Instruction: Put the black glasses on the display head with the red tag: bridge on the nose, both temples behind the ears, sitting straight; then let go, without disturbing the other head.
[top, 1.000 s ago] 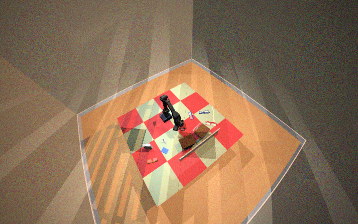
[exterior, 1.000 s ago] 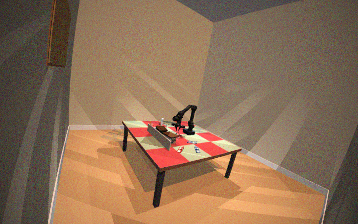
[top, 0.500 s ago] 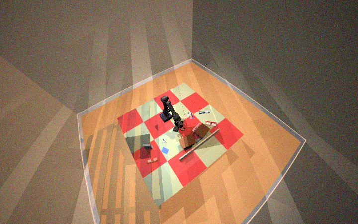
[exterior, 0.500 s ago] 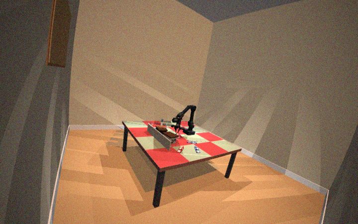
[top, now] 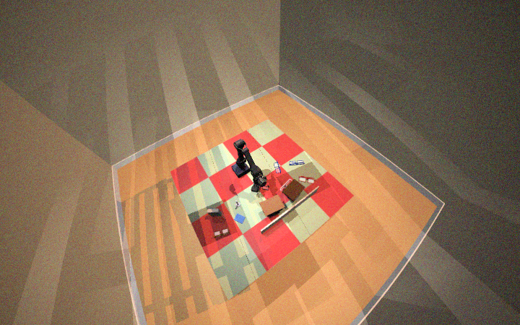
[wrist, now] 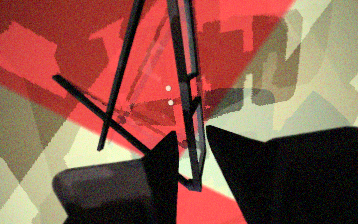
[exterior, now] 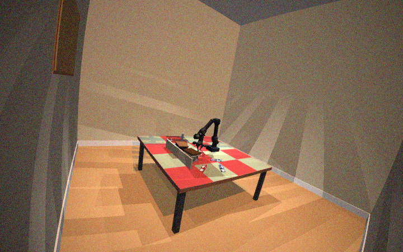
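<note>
Right now the blue square is 300 mm to the right of my gripper tip, 130 mm ahead of it and 10 mm below it. Also, from my gripper tip: long pale board 360 mm ahead, 60 mm to the left, 40 mm above; then grey object 440 mm to the right, 40 mm above, 30 mm behind.
</note>
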